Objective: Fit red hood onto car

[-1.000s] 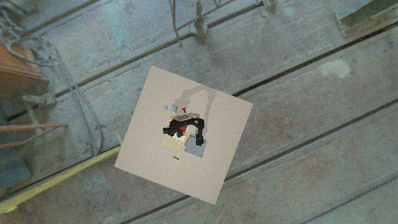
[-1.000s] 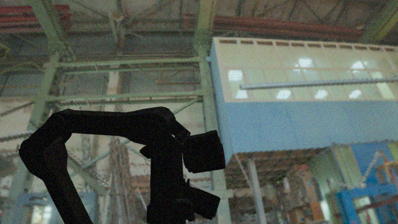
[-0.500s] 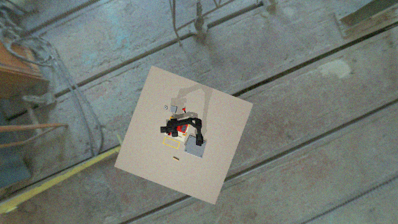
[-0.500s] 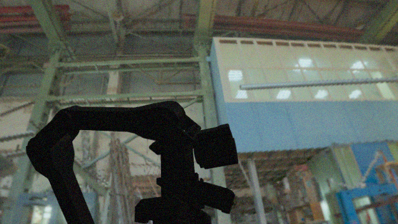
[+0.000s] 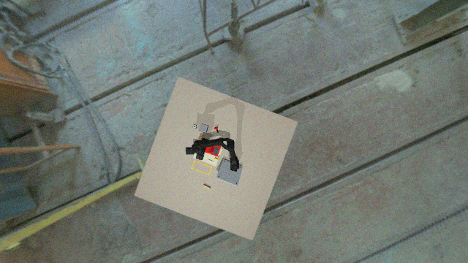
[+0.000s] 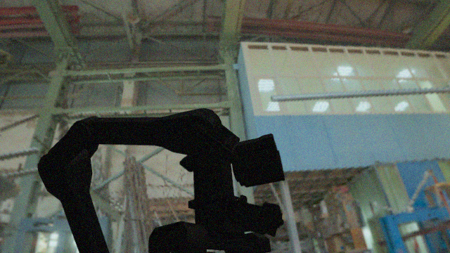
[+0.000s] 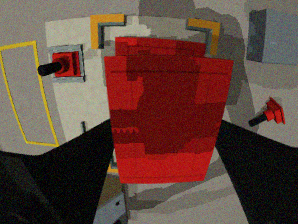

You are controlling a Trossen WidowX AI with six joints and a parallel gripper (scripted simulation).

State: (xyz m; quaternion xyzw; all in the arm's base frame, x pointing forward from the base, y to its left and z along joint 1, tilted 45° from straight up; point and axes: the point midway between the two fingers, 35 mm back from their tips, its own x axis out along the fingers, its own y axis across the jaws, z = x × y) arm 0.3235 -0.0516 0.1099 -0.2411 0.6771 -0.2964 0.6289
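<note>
Right now my gripper tip is 2 cm past the jig, 3 cm to the right of it and 9 cm above it. Also, from my gripper tip: small brown piece: 11 cm behind, 39 cm to the left, 9 cm below; red hood: 1 cm above; small grey block: 7 cm ahead, 17 cm to the right, 9 cm below.
</note>
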